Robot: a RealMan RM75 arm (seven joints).
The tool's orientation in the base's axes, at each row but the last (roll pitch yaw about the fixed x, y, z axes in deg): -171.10, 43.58, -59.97; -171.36, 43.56, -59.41; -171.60, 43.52, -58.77; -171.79, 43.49, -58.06; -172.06, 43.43, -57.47; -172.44, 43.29, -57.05; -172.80, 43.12, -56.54; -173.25, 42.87, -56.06; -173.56, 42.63, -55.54
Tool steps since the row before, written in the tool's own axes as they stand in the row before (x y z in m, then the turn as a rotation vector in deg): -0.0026, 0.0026, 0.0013, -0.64, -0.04, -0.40; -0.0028, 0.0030, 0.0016, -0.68, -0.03, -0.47; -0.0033, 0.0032, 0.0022, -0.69, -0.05, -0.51; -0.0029, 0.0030, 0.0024, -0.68, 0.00, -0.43; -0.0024, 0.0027, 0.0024, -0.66, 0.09, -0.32; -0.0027, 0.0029, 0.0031, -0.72, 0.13, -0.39; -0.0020, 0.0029, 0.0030, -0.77, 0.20, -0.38; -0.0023, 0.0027, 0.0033, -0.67, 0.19, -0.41; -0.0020, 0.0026, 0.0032, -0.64, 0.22, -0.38
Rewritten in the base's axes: -0.0036, 0.0015, 0.0006, -0.11, 0.15, 0.73; -0.0041, 0.0016, 0.0005, -0.12, 0.13, 0.81; -0.0046, 0.0021, 0.0004, -0.10, 0.11, 0.85; -0.0044, 0.0020, 0.0000, -0.16, 0.14, 0.78; -0.0039, 0.0018, -0.0003, -0.26, 0.16, 0.67; -0.0044, 0.0023, -0.0007, -0.30, 0.13, 0.76; -0.0042, 0.0017, -0.0011, -0.38, 0.13, 0.78; -0.0042, 0.0021, -0.0011, -0.32, 0.06, 0.74; -0.0040, 0.0019, -0.0012, -0.35, 0.04, 0.69
